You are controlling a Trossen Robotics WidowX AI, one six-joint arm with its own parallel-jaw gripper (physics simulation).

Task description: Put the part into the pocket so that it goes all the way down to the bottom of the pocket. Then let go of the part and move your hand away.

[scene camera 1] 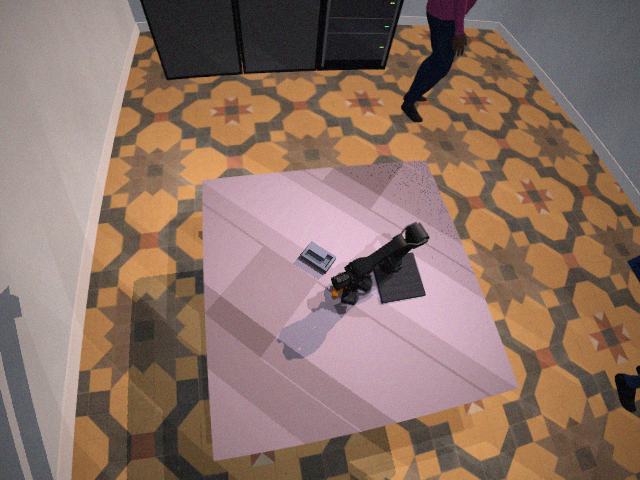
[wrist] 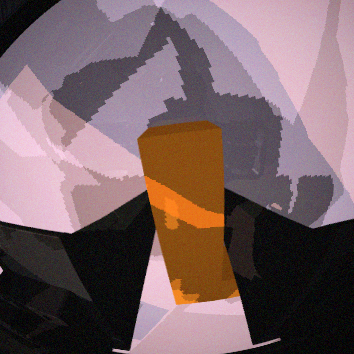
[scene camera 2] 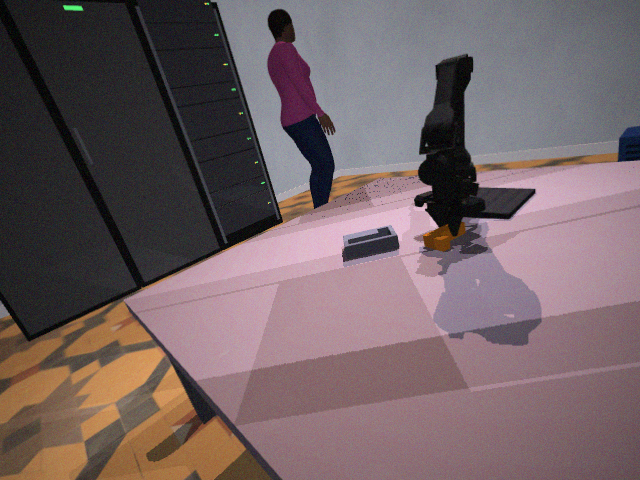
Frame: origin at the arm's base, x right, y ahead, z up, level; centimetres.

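Seen in the pictures: gripper, fingertip midpoint: (scene camera 1: 348,289) (wrist: 186,195) (scene camera 2: 450,234); arm's base, link origin: (scene camera 1: 388,267).
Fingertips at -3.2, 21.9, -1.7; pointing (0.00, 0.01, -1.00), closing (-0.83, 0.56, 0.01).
Pixels of each thing's top centre, then the offset from my fingertips to it, as dx, dy, dz. Level surfaces: height alone.
- orange part, top centre: (wrist: 223,245) (scene camera 2: 448,229) (scene camera 1: 345,290) -0.5, +2.2, +2.3
- grey block with the pocket, top centre: (scene camera 2: 368,235) (scene camera 1: 318,255) +19.1, +7.3, +2.9
- pink table, surface height: dz -0.7
The orange part (scene camera 1: 334,292) (scene camera 2: 437,241) (wrist: 185,165) is at the table, in front of the arm's base; whether it touches the table I cannot tell. My gripper (scene camera 2: 453,231) (wrist: 186,195) is shut on it, with one black finger against each long side in the wrist view. The right finger hides the part's short side leg there. The grey block with the pocket (scene camera 1: 313,264) (scene camera 2: 371,250) stands apart from the part, to its upper left in scene camera 1 and to its left in scene camera 2. Its pocket opens upward. The block does not show in the wrist view.
The arm's dark base plate (scene camera 1: 403,284) (scene camera 2: 509,202) lies on the pink table (scene camera 1: 248,403) (scene camera 2: 320,310) behind the gripper. Dark server cabinets (scene camera 1: 279,36) (scene camera 2: 82,129) and a person in a magenta top (scene camera 1: 439,46) (scene camera 2: 292,87) stand beyond the table.
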